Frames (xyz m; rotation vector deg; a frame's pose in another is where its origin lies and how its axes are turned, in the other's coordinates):
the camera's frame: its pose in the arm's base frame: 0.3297 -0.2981 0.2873 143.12 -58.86 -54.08
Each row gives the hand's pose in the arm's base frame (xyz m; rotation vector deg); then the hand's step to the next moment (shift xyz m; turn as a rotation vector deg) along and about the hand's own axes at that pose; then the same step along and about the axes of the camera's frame.
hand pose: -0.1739 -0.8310 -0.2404 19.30 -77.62 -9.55
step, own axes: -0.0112 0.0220 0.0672 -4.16 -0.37 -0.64
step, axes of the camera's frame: -0.0515 0.0301 0.0395 1.05 -2.55 3.20
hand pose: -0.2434 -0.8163 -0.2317 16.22 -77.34 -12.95
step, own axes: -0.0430 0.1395 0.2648 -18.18 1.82 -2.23
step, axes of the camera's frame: -0.2596 0.0778 0.1341 1.46 -12.53 13.41
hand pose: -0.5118 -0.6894 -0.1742 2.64 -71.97 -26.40
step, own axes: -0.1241 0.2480 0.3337 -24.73 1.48 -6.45
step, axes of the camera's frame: -0.4099 -0.0753 0.1206 5.30 -18.02 17.40
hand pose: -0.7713 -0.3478 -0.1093 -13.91 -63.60 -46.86
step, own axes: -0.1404 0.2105 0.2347 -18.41 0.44 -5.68
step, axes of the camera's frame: -0.2789 -0.2032 0.0049 4.94 -13.08 13.26
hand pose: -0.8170 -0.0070 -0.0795 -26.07 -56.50 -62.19
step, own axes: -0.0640 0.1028 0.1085 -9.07 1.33 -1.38
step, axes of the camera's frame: -0.0998 -0.1226 -0.0380 1.14 -7.29 5.61
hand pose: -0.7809 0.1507 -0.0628 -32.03 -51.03 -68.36
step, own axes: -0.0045 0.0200 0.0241 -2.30 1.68 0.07
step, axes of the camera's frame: -0.0183 -0.0200 -0.0163 0.23 -2.81 0.40
